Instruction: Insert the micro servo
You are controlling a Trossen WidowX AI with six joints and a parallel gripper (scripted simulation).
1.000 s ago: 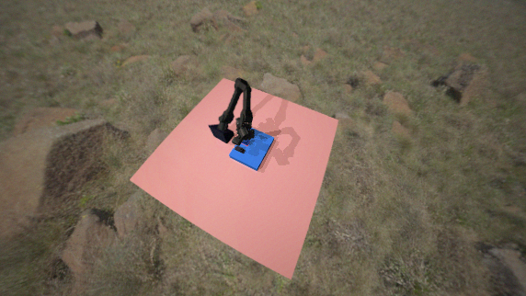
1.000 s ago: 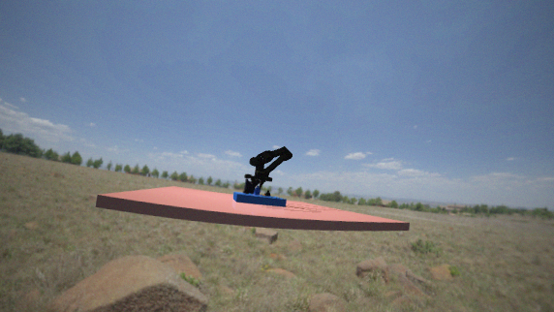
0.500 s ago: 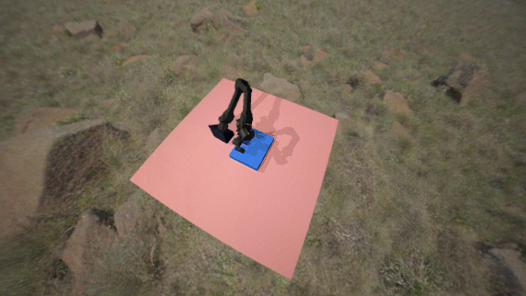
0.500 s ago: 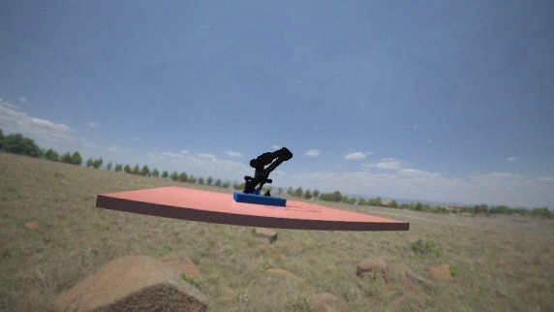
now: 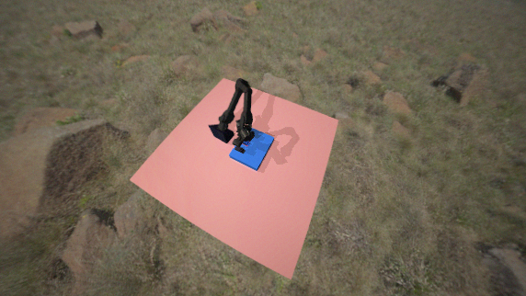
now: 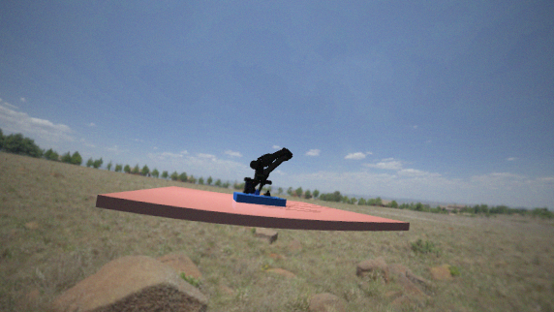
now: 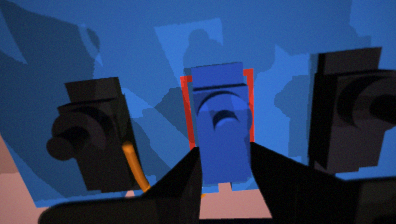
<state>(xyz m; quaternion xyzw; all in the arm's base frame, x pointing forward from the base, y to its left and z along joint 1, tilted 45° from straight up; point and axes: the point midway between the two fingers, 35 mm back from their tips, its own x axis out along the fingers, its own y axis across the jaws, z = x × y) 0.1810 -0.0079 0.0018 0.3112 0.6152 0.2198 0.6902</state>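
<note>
Now: gripper tip 12 cm short of the blue deck, 3 cm above it and 1 cm to the left of it.
</note>
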